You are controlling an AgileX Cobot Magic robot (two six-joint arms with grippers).
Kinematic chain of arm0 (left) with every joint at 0, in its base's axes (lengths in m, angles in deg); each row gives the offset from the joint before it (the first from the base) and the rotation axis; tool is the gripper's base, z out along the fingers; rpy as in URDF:
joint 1: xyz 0 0 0.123 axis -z
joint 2: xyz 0 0 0 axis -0.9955 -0.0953 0
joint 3: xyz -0.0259 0.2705 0.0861 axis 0.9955 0.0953 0
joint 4: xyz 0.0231 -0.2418 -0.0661 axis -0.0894 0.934 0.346
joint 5: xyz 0 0 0 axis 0.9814 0.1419 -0.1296
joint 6: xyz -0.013 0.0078 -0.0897 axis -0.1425 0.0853 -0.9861
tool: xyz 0 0 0 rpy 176.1 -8.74 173.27
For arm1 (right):
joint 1: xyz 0 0 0.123 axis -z
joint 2: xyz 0 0 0 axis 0.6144 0.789 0
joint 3: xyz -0.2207 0.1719 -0.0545 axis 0.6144 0.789 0
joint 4: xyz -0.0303 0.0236 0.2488 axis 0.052 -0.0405 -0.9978
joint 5: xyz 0 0 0 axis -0.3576 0.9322 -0.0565
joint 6: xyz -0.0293 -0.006 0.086 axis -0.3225 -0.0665 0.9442
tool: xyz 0 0 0 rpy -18.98 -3.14 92.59
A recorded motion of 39 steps. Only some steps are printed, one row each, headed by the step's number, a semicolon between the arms.
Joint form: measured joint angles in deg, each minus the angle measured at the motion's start. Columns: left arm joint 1, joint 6, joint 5, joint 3, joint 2, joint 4; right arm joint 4, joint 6, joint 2, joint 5, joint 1, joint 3.
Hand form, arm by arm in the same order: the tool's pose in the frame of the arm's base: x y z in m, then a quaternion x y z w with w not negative. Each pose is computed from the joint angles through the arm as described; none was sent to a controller.
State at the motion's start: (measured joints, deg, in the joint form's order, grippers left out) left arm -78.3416 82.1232 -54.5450 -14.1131 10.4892 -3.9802; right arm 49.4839 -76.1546 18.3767 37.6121 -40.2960 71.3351
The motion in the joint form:
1: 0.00 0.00 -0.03 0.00 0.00 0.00; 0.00 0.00 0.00 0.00 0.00 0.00
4: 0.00 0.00 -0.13 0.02 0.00 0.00; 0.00 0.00 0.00 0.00 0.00 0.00
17: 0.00 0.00 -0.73 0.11 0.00 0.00; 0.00 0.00 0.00 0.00 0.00 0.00
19: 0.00 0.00 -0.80 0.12 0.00 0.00; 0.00 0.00 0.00 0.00 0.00 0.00
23: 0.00 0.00 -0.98 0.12 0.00 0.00; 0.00 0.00 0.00 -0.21 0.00 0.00
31: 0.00 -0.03 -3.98 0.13 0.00 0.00; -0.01 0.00 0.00 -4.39 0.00 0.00
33: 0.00 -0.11 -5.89 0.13 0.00 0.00; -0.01 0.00 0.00 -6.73 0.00 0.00
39: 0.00 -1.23 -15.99 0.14 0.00 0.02; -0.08 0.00 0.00 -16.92 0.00 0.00
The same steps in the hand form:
1: 0.0521 -0.0080 0.1732 0.07365 0.79846 -0.02503 0.59701; 0.0529 0.0076 0.1736 -0.01135 0.79988 0.05267 0.59774
4: 0.0521 -0.0080 0.1732 0.07357 0.79805 -0.02500 0.59757; 0.0529 0.0076 0.1736 -0.01135 0.79988 0.05267 0.59774
17: 0.0524 -0.0080 0.1736 0.07309 0.79542 -0.02487 0.60112; 0.0529 0.0076 0.1736 -0.01135 0.79988 0.05267 0.59774
19: 0.0525 -0.0080 0.1736 0.07303 0.79511 -0.02485 0.60154; 0.0529 0.0076 0.1736 -0.01135 0.79988 0.05267 0.59774
23: 0.0525 -0.0080 0.1739 0.07288 0.79417 -0.02481 0.60279; 0.0530 0.0075 0.1739 -0.01115 0.79879 0.05255 0.59920
31: 0.0537 -0.0078 0.1785 0.07009 0.77839 -0.02433 0.62338; 0.0547 0.0065 0.1802 -0.00704 0.77670 0.05014 0.62783
33: 0.0544 -0.0076 0.1814 0.06788 0.76807 -0.02436 0.63630; 0.0554 0.0060 0.1838 -0.00477 0.76388 0.04872 0.64350
39: 0.0562 -0.0067 0.1973 0.05173 0.71034 -0.02910 0.70135; 0.0569 0.0034 0.1997 0.00555 0.70441 0.04276 0.70849

